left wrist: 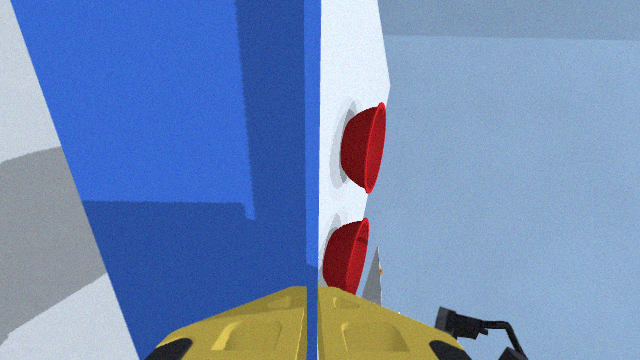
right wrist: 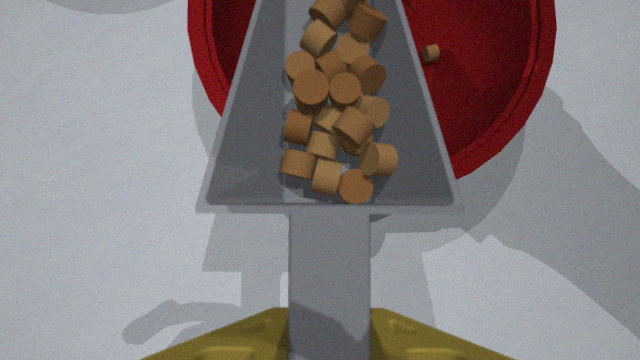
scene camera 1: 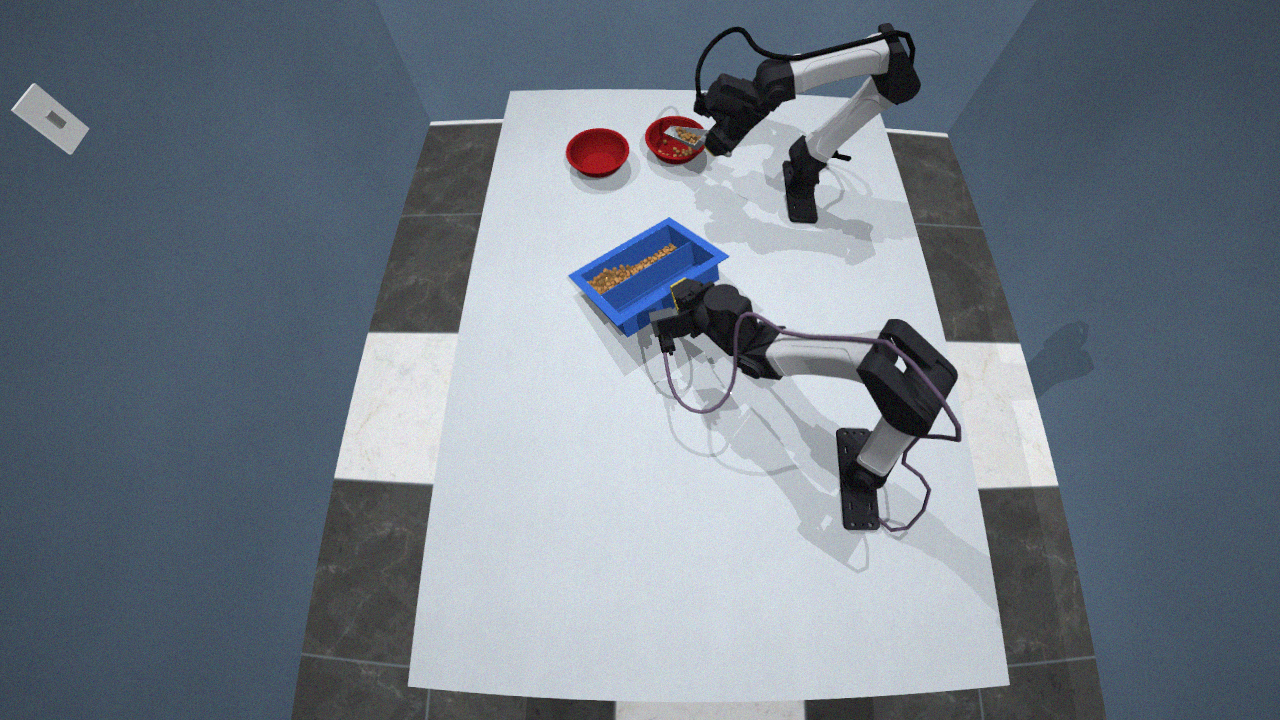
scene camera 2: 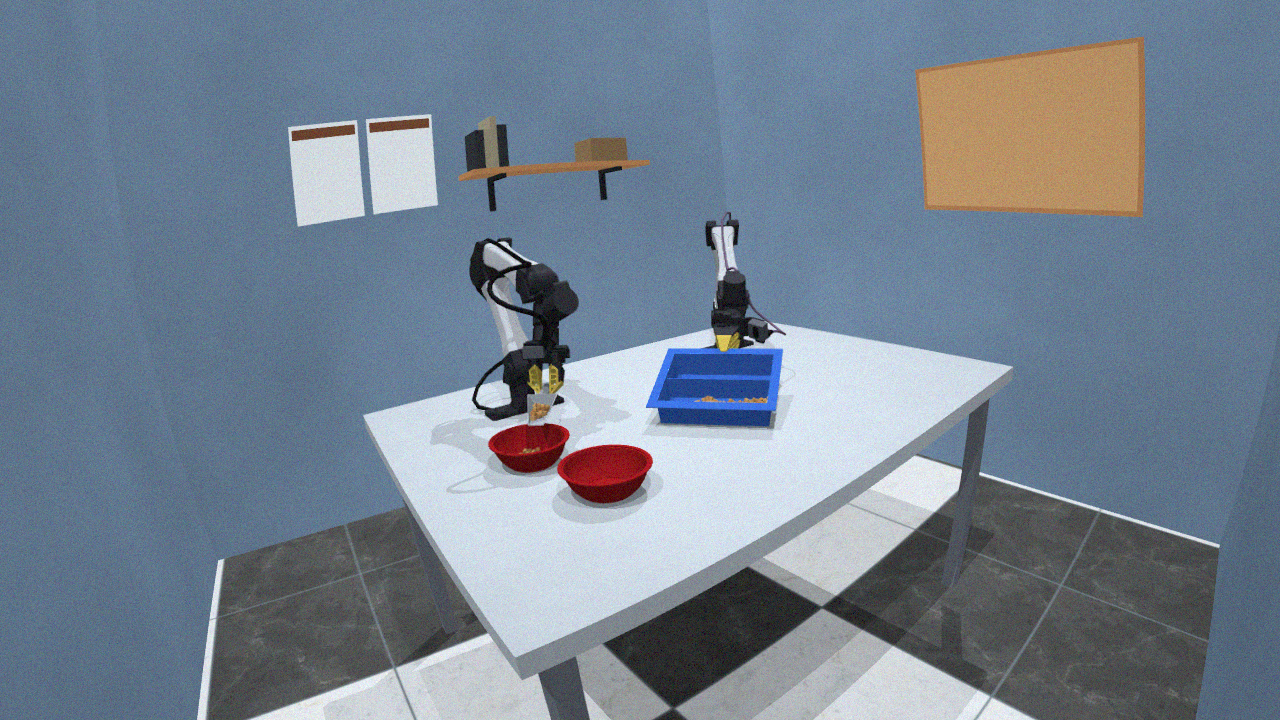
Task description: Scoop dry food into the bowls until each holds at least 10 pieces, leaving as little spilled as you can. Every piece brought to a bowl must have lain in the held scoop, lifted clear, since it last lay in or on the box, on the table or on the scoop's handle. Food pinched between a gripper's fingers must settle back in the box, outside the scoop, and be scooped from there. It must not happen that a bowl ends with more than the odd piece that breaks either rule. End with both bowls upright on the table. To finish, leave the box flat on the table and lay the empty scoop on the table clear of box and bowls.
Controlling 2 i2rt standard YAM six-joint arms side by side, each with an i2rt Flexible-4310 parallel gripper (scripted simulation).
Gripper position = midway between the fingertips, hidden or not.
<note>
In view: the left gripper (scene camera 1: 672, 286), the right gripper (scene camera 2: 545, 395), a grey scoop (right wrist: 329, 239), a blue box (scene camera 2: 687, 374), a red bowl (scene camera 2: 513, 440) and a red bowl (scene camera 2: 593, 473).
The blue box shows as well in the left wrist view (left wrist: 193, 140) and in scene camera 1 (scene camera 1: 685, 262). The left gripper shows as well in the left wrist view (left wrist: 313, 301). The right gripper shows as well in the right wrist view (right wrist: 328, 323) and in scene camera 1 (scene camera 1: 711, 147). The right wrist view misses the blue box: it is out of frame.
</note>
